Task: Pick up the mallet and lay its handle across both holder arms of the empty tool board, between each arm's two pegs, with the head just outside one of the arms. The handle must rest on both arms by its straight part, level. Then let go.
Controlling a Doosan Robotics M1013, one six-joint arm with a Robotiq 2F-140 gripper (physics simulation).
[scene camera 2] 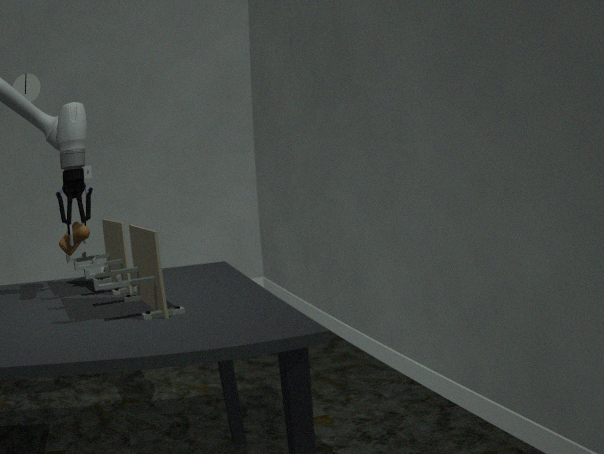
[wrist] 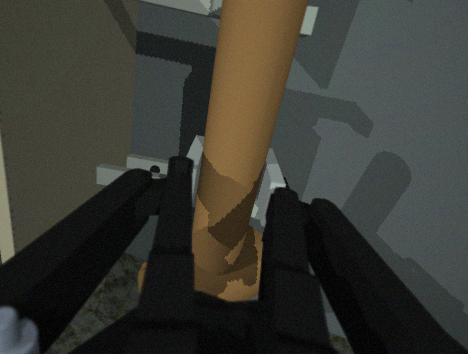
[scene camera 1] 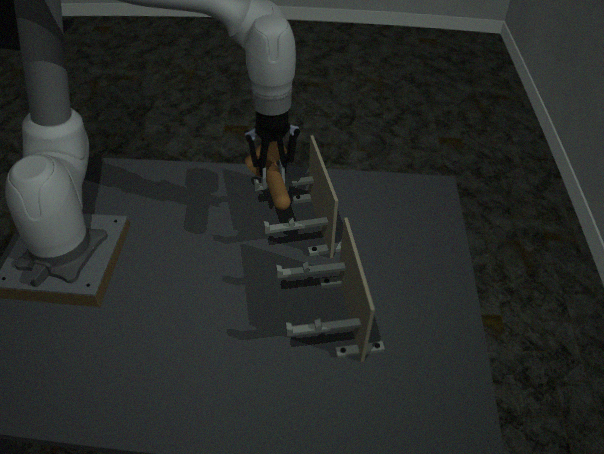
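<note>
The orange mallet (scene camera 1: 279, 190) (scene camera 2: 81, 232) (wrist: 245, 90) is raised above the arms of the far tool board (scene camera 1: 324, 196) (scene camera 2: 115, 252). My gripper (scene camera 1: 273, 175) (scene camera 2: 78, 237) (wrist: 231, 159) is shut on the mallet's handle close to the head, one pad on each side. The handle end points toward the near board and looks higher than the head, so the mallet seems tilted. The head is partly hidden behind the fingers. The near tool board (scene camera 1: 357, 285) (scene camera 2: 146, 267) is empty; its two holder arms (scene camera 1: 325, 270) (scene camera 1: 337, 327) each carry two pegs.
The far board's holder arms (scene camera 1: 307, 225) (scene camera 1: 302, 182) stick out below the mallet. Both boards stand on the grey table (scene camera 1: 200, 380) (scene camera 2: 225, 320), in line with each other. The robot's base plate (scene camera 1: 112, 235) is at the left in scene camera 1.
</note>
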